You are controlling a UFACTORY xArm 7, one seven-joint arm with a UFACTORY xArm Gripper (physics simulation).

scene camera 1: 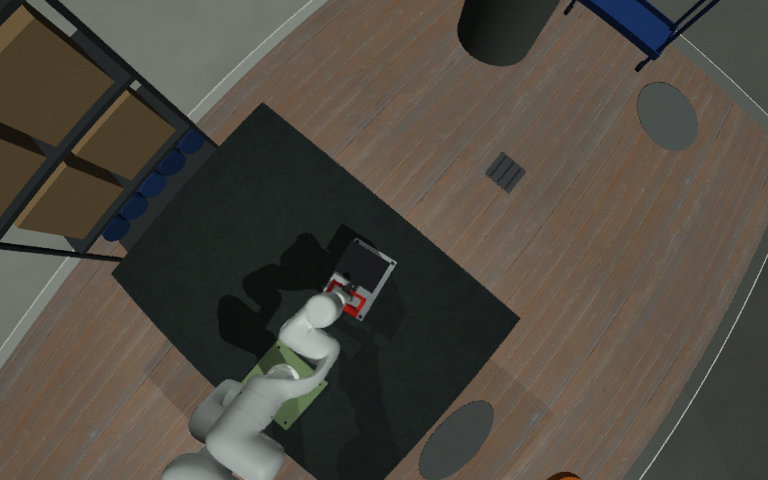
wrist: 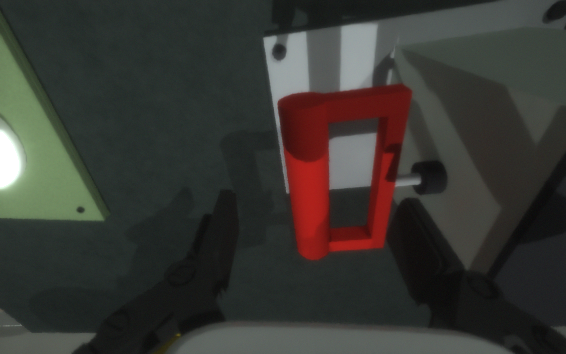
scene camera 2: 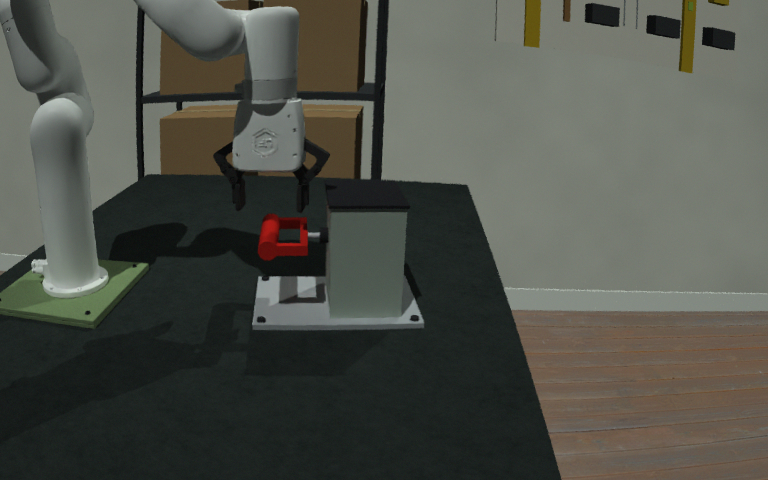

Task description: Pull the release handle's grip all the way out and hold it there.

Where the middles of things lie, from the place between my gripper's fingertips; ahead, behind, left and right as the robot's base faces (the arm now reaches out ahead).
Now: hand 9 cm short of the light base plate point(scene camera 2: 282, 302), 1 cm to the left of it and 14 cm above it.
